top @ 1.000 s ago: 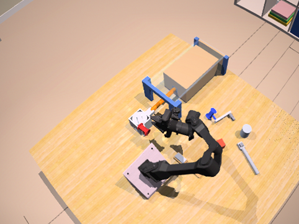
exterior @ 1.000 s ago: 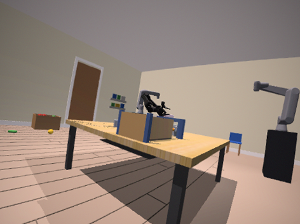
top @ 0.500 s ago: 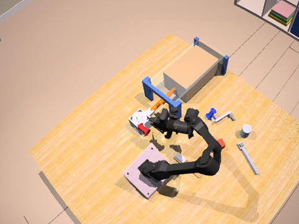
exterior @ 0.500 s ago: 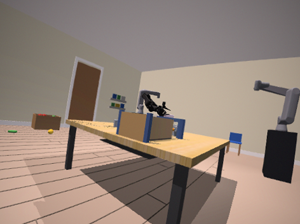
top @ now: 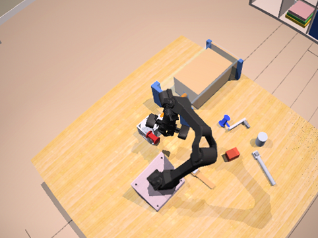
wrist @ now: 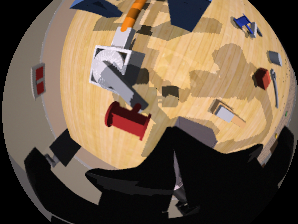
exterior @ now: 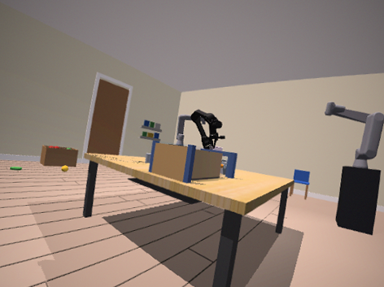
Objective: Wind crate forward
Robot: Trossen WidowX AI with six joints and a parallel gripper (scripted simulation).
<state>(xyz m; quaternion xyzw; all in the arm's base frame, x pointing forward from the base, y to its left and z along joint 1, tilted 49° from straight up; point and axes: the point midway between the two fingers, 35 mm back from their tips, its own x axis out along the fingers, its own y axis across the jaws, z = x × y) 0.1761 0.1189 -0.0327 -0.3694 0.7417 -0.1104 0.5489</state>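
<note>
Now: the red knob 4 cm behind my gripper tip, 5 cm to the left of it and 5 cm below it. Also, from my gripper tip: blue steel frame 17 cm ahead, 14 cm to the left, 7 cm below; then winch 1 cm behind, 13 cm to the left, 15 cm below; then crank handle 2 cm behind, 8 cm to the left, 8 cm below.
</note>
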